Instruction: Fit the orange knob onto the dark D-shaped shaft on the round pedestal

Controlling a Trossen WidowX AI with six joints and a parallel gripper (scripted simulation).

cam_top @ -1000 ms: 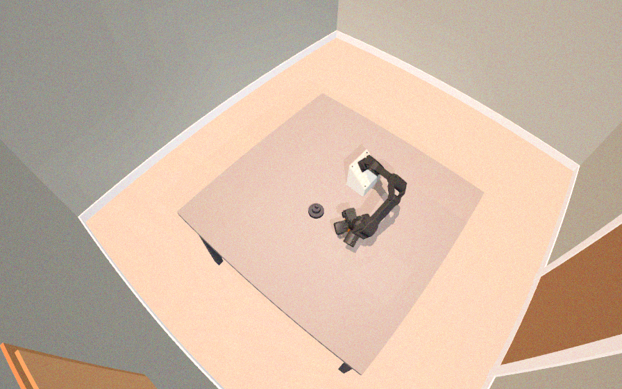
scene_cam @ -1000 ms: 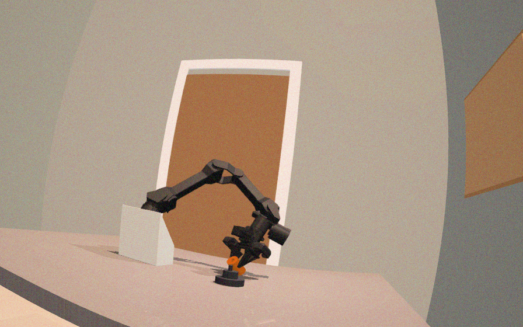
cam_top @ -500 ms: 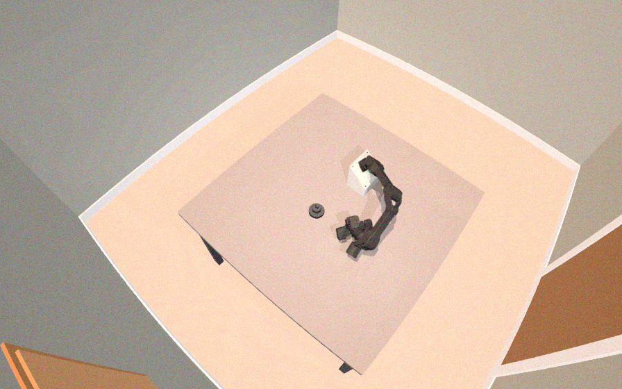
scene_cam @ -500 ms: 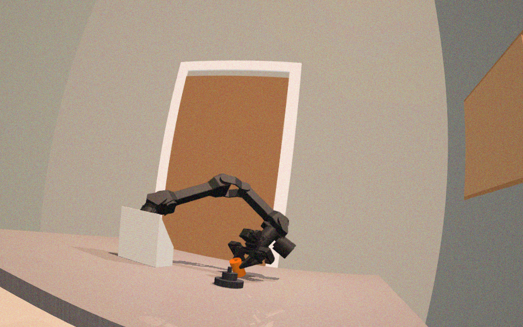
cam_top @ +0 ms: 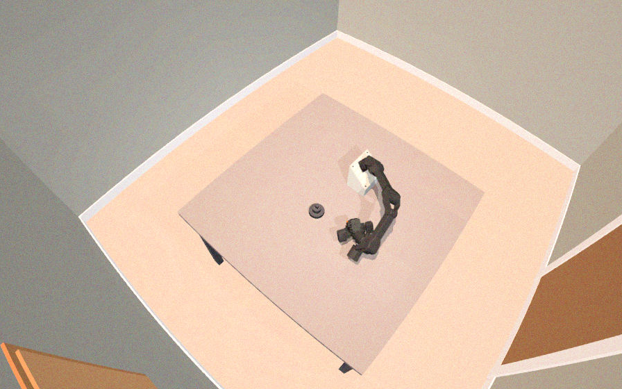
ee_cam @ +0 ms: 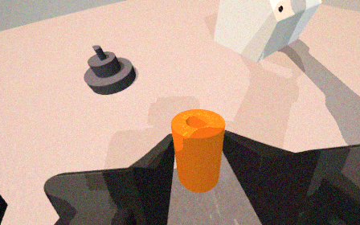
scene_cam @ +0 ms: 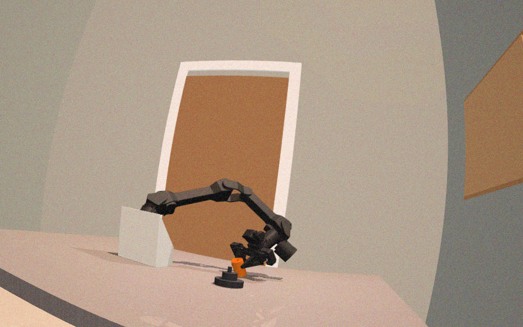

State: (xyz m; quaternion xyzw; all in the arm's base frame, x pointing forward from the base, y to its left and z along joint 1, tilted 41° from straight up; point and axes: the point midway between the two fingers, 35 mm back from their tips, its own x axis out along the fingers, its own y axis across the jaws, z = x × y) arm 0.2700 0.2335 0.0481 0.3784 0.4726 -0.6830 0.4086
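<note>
Now: gripper tip 1 cm to the right of the orange knob. The rest, counted from my gripper tip: pedestal (19 cm to the right, 6 cm ahead, 1 cm below).
</note>
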